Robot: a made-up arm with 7 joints. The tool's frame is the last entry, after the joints.
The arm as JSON. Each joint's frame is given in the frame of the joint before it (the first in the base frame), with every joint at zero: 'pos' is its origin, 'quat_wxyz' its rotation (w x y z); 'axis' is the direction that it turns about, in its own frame. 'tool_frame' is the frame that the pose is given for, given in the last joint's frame.
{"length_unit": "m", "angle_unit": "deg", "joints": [
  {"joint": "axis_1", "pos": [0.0, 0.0, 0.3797], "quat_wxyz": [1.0, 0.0, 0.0, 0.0], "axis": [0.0, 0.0, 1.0]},
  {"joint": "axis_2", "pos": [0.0, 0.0, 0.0], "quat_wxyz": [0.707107, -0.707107, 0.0, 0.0], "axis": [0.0, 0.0, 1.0]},
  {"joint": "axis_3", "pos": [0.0, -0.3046, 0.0], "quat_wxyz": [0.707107, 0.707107, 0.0, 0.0], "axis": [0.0, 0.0, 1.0]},
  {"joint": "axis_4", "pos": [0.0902, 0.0, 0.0], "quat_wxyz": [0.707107, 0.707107, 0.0, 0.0], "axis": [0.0, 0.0, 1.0]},
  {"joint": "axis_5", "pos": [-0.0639, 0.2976, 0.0], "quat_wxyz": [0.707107, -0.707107, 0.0, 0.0], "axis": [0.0, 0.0, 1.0]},
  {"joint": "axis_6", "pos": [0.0, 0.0, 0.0], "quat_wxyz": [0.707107, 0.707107, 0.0, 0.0], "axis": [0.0, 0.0, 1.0]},
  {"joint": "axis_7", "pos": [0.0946, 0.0, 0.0], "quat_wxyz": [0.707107, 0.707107, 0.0, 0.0], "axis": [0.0, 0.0, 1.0]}
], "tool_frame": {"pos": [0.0, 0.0, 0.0], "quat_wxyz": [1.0, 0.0, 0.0, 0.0]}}
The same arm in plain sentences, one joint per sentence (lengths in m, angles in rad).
The arm has seven revolute joints in a row. What follows holds with every joint at zero, and every direction is one of the base frame's.
The first joint lies 0.3797 m along +z from the base frame's origin and rotates about +z.
The second joint lies at the same point as the first joint and rotates about +y.
The third joint lies 0.3046 m along +z from the second joint and rotates about +z.
The fourth joint lies 0.0902 m along +x from the third joint and rotates about -y.
The fifth joint lies 0.0639 m along -x and 0.2976 m along +z from the fourth joint and rotates about +z.
The sixth joint lies at the same point as the fifth joint and rotates about -y.
The seventh joint lies 0.0946 m along +x from the sixth joint and rotates about -z.
The tool frame, which is the frame that the pose is given for, lies at the same point as the seventh joint; its axes are the base frame's turned by roll 3.1416, pitch 0.0000 and yaw 0.0000 rad (as in URDF: about the fixed x, then y, then z).

